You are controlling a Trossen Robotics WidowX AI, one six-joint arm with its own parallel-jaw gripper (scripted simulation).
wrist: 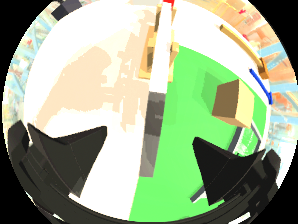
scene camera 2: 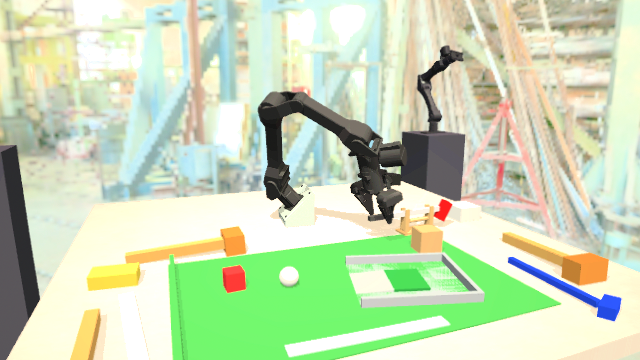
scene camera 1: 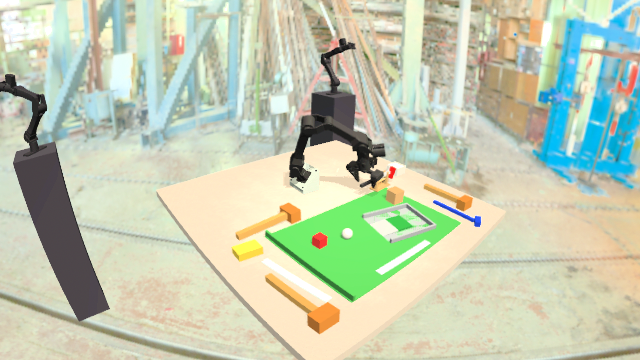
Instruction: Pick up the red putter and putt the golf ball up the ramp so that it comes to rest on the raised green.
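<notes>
A yellow block (scene camera 2: pixel 114 276) is part of the scene, though the yellow block is out of frame in the wrist view. There is also a tan cube (scene camera 2: pixel 425 238), and the wrist view shows the tan cube (wrist: pixel 234 104) too. The gripper (scene camera 2: pixel 380 219), likewise visible in the wrist view (wrist: pixel 151 137), is open and holds nothing.
</notes>
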